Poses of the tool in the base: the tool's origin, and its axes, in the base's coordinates. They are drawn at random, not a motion.
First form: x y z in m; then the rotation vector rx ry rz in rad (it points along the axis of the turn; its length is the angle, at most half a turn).
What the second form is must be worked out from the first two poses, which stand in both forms.
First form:
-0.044, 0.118, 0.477, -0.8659, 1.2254, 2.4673
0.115, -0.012, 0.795, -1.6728, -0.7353, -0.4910
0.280, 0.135, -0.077, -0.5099, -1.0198, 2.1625
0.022, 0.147, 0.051, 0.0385, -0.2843, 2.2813
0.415, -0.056, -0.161, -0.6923, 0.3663, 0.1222
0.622, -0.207, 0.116, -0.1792, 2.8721, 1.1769
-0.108, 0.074, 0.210, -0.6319, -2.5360, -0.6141
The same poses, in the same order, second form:
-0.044, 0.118, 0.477, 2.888, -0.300, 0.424, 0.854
0.115, -0.012, 0.795, 1.892, -0.884, -0.389, -0.260
0.280, 0.135, -0.077, 2.445, -0.209, -0.417, 0.885
0.022, 0.147, 0.051, 2.299, 0.017, -0.124, 0.992
0.415, -0.056, -0.161, 0.793, -0.873, 0.462, 0.154
0.622, -0.207, 0.116, 3.109, -0.058, 0.924, 0.379
-0.108, 0.074, 0.210, 2.685, -0.235, -0.945, -0.229

